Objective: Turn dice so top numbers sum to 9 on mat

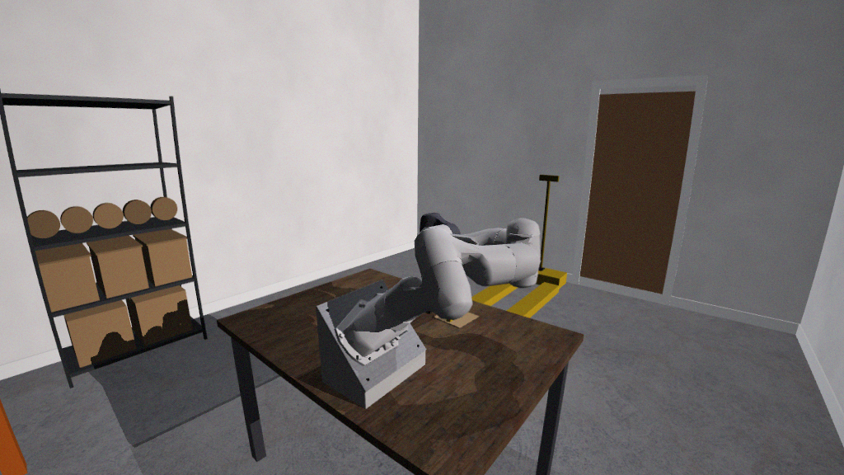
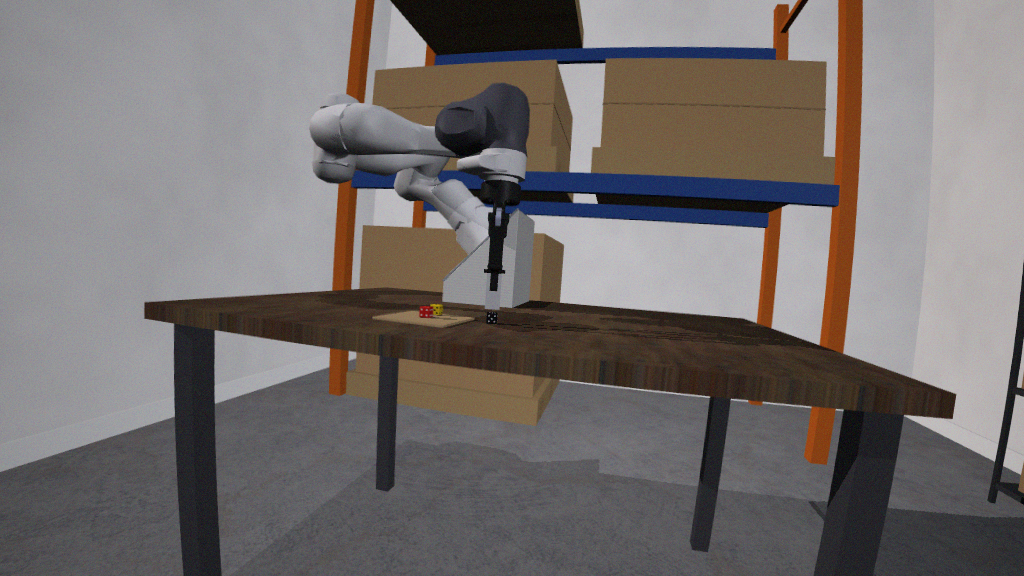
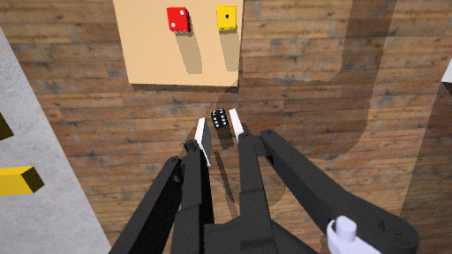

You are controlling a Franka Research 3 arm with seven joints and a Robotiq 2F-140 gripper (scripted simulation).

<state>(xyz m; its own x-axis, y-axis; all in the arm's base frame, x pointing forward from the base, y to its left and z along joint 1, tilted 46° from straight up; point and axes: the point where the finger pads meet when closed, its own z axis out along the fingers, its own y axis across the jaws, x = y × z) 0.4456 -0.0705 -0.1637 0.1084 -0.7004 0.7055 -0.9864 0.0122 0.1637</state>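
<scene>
Now: the black die 50 mm below my hand. The rest, counted from my hand: yellow die 120 mm to the right, 50 mm below, 30 mm behind; red die 120 mm to the right, 50 mm below, 20 mm ahead; tan mat 120 mm to the right, 60 mm below, 20 mm ahead.
</scene>
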